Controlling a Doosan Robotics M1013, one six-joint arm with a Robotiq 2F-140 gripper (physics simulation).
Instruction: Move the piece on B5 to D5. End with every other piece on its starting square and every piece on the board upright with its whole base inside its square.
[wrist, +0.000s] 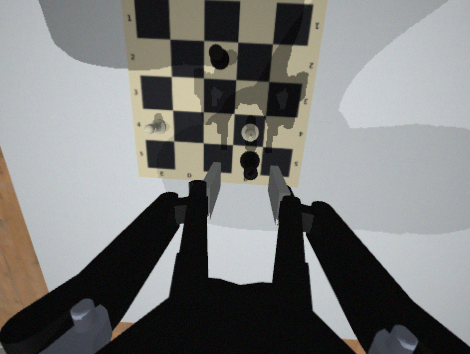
In view: my gripper (244, 176) and a chessboard (269, 82).
